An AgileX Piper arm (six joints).
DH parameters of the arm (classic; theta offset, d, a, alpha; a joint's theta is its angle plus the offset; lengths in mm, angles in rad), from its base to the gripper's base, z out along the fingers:
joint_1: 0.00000 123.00 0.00 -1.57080
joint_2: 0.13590 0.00 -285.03 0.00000
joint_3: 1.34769 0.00 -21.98 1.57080
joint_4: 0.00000 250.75 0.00 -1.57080
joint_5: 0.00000 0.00 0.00 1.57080
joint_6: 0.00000 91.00 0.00 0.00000
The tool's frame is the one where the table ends.
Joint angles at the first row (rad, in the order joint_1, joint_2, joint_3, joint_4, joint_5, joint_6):
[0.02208 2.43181 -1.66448 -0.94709 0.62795 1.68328]
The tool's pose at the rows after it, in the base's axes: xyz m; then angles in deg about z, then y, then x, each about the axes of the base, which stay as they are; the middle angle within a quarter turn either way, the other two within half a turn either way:
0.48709 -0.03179 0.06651 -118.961 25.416 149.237
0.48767 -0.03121 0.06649 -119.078 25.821 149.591
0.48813 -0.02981 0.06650 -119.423 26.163 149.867
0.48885 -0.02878 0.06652 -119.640 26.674 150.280
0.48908 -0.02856 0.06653 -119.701 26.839 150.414
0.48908 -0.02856 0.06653 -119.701 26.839 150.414
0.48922 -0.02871 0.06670 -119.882 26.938 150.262
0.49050 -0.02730 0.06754 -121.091 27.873 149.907
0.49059 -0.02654 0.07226 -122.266 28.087 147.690
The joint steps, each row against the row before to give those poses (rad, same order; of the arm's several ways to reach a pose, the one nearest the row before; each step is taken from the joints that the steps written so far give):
[0.00080 0.00001 -0.00002 0.00122 -0.00727 -0.00002]
[0.00000 0.00000 0.00000 0.00075 -0.00899 0.00002]
[0.00210 -0.00002 0.00004 0.00000 -0.00606 -0.00228]
[0.00076 0.00000 -0.00002 0.00000 -0.01052 0.00001]
[-0.00001 -0.00001 0.00003 -0.00002 -0.00357 0.00000]
[0.00000 0.00000 0.00000 0.00000 0.00000 0.00000]
[0.00001 -0.00001 0.00000 -0.00525 0.00000 0.00000]
[0.00335 0.00002 -0.00002 -0.02569 -0.00763 0.00001]
[0.00746 -0.00663 -0.00002 -0.04373 0.02659 0.00000]

